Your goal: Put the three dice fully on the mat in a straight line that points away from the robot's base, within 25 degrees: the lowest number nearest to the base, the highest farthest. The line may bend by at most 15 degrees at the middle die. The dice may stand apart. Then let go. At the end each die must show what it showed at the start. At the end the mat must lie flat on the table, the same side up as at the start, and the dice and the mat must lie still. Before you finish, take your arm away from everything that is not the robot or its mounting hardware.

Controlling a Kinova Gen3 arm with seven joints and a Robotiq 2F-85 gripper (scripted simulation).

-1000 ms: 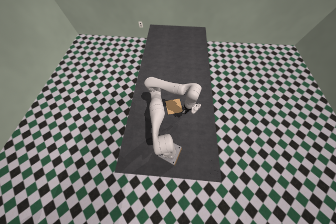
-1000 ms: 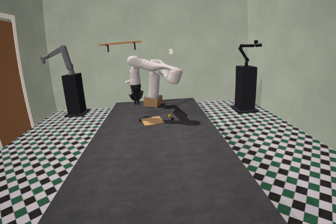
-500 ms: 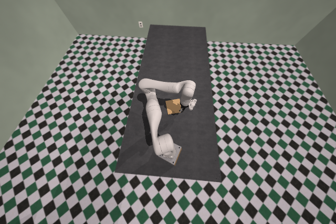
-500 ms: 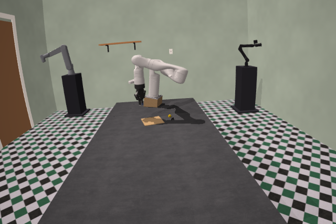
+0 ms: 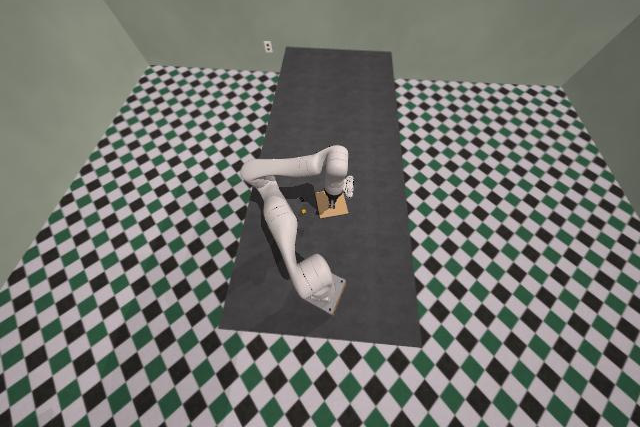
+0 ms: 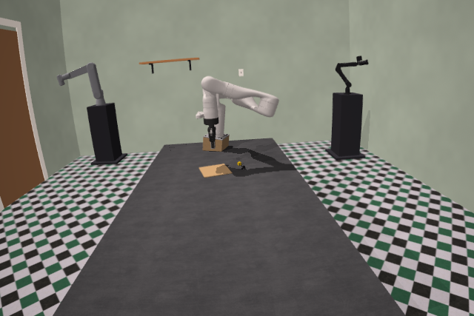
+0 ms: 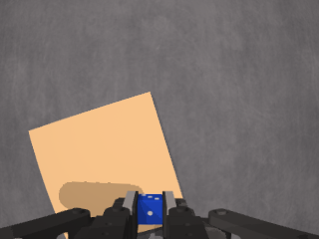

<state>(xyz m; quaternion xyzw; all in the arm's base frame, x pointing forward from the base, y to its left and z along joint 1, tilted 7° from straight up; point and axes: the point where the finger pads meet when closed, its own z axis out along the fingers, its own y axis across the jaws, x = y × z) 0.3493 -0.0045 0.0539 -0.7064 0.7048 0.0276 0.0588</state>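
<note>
Now: hand 50 mm short of the tan mat and 120 mm above it. Also, from my hand: black die (50 mm ahead, 150 mm to the left, 120 mm below); blue die (10 mm below); yellow die (20 mm behind, 130 mm to the left, 120 mm below).
</note>
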